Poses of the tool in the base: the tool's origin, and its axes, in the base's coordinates. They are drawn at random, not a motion.
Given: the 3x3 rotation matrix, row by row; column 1 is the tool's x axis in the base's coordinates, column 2 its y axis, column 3 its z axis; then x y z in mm. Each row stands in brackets.
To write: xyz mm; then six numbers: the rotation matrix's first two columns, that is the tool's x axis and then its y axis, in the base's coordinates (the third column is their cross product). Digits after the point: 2 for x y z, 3 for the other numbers.
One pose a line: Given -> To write
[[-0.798 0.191 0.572], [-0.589 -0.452 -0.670], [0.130 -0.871 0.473]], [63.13 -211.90 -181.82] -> 63.13 -211.90 -181.82 -0.798 -0.589 0.130 0.191 -0.452 -0.871
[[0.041 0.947 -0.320], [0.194 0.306 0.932], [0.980 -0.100 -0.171]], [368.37 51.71 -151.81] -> 368.37 51.71 -151.81 0.041 0.194 0.980 0.947 0.306 -0.100
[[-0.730 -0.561 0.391], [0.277 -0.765 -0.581], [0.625 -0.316 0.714]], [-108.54 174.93 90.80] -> -108.54 174.93 90.80 -0.730 0.277 0.625 -0.561 -0.765 -0.316
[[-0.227 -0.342 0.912], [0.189 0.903 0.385], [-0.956 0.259 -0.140]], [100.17 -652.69 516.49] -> 100.17 -652.69 516.49 -0.227 0.189 -0.956 -0.342 0.903 0.259
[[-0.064 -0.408 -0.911], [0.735 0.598 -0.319], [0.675 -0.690 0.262]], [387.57 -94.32 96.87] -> 387.57 -94.32 96.87 -0.064 0.735 0.675 -0.408 0.598 -0.690
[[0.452 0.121 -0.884], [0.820 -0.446 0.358], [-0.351 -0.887 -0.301]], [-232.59 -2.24 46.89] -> -232.59 -2.24 46.89 0.452 0.820 -0.351 0.121 -0.446 -0.887
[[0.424 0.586 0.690], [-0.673 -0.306 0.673], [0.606 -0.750 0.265]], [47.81 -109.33 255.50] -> 47.81 -109.33 255.50 0.424 -0.673 0.606 0.586 -0.306 -0.750
